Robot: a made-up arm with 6 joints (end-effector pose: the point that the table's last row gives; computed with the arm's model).
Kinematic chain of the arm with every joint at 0, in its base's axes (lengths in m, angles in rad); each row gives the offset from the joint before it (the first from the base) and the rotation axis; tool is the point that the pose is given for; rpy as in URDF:
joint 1: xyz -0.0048 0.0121 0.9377 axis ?
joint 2: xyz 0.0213 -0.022 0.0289 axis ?
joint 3: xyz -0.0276 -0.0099 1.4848 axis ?
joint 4: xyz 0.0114 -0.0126 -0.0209 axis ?
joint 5: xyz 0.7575 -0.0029 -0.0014 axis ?
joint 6: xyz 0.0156 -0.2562 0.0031 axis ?
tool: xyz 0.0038 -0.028 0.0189 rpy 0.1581 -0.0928 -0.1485
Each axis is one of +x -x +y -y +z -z.
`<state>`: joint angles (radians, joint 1 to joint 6).
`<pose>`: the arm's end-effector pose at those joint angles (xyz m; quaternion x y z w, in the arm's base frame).
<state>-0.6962 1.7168 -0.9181 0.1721 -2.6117 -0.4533</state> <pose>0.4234 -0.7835 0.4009 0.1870 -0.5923 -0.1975 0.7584</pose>
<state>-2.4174 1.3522 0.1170 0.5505 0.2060 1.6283</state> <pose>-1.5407 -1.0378 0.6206 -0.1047 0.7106 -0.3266 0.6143</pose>
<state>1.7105 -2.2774 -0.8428 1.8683 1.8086 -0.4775</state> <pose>0.1119 -1.2228 0.7666 0.0254 0.9119 -0.3880 0.1314</pose>
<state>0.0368 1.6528 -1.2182 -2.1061 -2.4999 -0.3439</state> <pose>0.6913 0.1613 0.9204 -0.6882 -0.2682 0.2186 0.6376</pose>
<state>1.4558 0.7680 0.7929 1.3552 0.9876 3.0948</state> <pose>0.2905 1.8093 2.2789 0.3139 0.7427 0.5526 0.2113</pose>
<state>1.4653 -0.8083 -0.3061 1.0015 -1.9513 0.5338</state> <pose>0.1634 -0.4774 2.5225 -0.6582 0.2154 0.1547 0.7046</pose>
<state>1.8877 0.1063 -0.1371 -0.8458 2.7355 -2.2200</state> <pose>-0.0396 0.8911 2.0770 -0.7702 0.1078 -0.4311 0.4575</pose>
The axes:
joint 1: +z
joint 2: +y
joint 3: -y
joint 4: -x
joint 5: -y
joint 6: -x

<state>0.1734 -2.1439 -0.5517 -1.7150 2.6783 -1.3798</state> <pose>-0.9089 -0.1762 0.9055 -0.3254 0.5860 -0.0707 0.7387</pose>
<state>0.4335 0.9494 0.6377 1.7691 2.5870 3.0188</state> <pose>1.7984 0.8682 1.8109 0.0575 0.8842 0.4622 0.0364</pose>
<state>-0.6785 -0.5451 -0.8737 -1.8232 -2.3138 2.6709</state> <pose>-0.0923 0.1165 1.7553 -0.0995 -0.4674 0.5331 0.6981</pose>
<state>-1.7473 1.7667 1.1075 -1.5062 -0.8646 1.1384</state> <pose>-0.4154 -1.9007 -0.0072 0.5134 -0.0106 -0.4885 0.7055</pose>
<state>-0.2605 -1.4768 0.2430 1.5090 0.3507 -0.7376</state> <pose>-1.8025 0.4303 1.8172 -0.3771 -0.7598 -0.2054 0.4881</pose>
